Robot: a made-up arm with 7 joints. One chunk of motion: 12 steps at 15 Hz.
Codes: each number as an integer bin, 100 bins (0 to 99) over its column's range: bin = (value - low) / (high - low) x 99, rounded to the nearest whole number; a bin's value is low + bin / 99 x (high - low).
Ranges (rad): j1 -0.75..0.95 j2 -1.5..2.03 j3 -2.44..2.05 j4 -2.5..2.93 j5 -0.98..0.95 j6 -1..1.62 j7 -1.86..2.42
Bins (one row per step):
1: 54 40 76 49 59 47 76
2: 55 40 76 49 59 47 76
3: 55 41 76 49 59 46 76
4: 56 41 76 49 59 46 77
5: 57 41 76 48 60 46 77
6: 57 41 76 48 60 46 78
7: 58 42 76 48 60 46 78
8: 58 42 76 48 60 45 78
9: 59 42 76 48 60 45 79
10: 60 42 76 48 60 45 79
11: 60 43 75 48 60 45 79
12: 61 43 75 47 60 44 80
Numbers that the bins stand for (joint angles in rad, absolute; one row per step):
1: 0.1773 -0.0737 1.0069 0.1876 0.1702 0.2438 1.4257
2: 0.1944 -0.0737 1.0069 0.1876 0.1702 0.2438 1.4257
3: 0.1944 -0.0381 1.0069 0.1876 0.1702 0.2174 1.4257
4: 0.2116 -0.0381 1.0069 0.1876 0.1702 0.2174 1.4689
5: 0.2288 -0.0381 1.0069 0.1327 0.1897 0.2174 1.4689
6: 0.2288 -0.0381 1.0069 0.1327 0.1897 0.2174 1.5121
7: 0.2460 -0.0024 1.0069 0.1327 0.1897 0.2174 1.5121
8: 0.2460 -0.0024 1.0069 0.1327 0.1897 0.1909 1.5121
9: 0.2631 -0.0024 1.0069 0.1327 0.1897 0.1909 1.5554
10: 0.2803 -0.0024 1.0069 0.1327 0.1897 0.1909 1.5554
11: 0.2803 0.0332 0.9615 0.1327 0.1897 0.1909 1.5554
12: 0.2975 0.0332 0.9615 0.0779 0.1897 0.1644 1.5986

